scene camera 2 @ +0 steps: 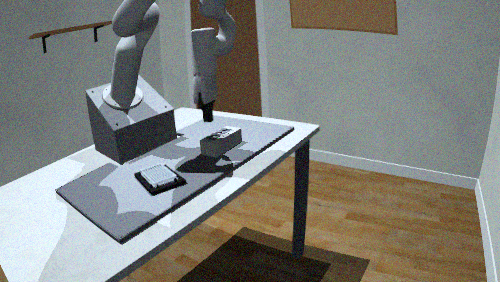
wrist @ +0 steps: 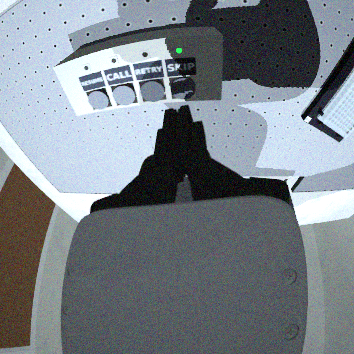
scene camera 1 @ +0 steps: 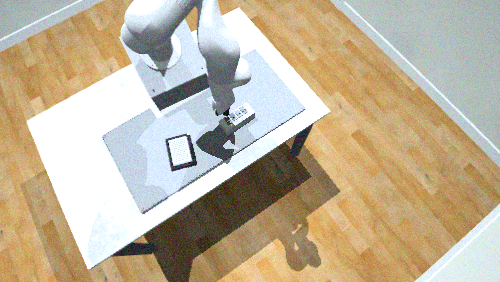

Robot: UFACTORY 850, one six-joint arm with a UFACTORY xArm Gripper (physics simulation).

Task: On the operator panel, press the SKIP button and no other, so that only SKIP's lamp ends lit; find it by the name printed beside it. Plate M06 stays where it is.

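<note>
The operator panel point(scene camera 1: 242, 119) point(scene camera 2: 220, 143) point(wrist: 208, 65) is a box on the grey mat. In the wrist view its round buttons read RESUME point(wrist: 98, 99), CALL point(wrist: 123, 95), RETRY point(wrist: 152, 91) and SKIP point(wrist: 183, 88), each name printed beside its button. The lamp above SKIP point(wrist: 179, 50) glows green; the other three lamps are dark. My gripper point(wrist: 182, 122) point(scene camera 2: 208, 120) is shut and empty. Its tips are apart from the panel, above and just off its button-side edge near SKIP. The white plate point(scene camera 1: 180, 150) point(scene camera 2: 158, 175) point(wrist: 344, 113) sits in a black holder; no M06 label is readable.
The grey perforated mat point(scene camera 1: 127, 170) point(scene camera 2: 100, 205) lies on the white table point(scene camera 1: 60, 150) point(scene camera 2: 30, 220). The black holder point(scene camera 1: 194, 159) point(scene camera 2: 159, 191) point(wrist: 327, 90) is at the panel's SKIP end, some distance away. The robot's base block point(scene camera 1: 145, 82) point(scene camera 2: 147, 135) stands at the back of the mat.
</note>
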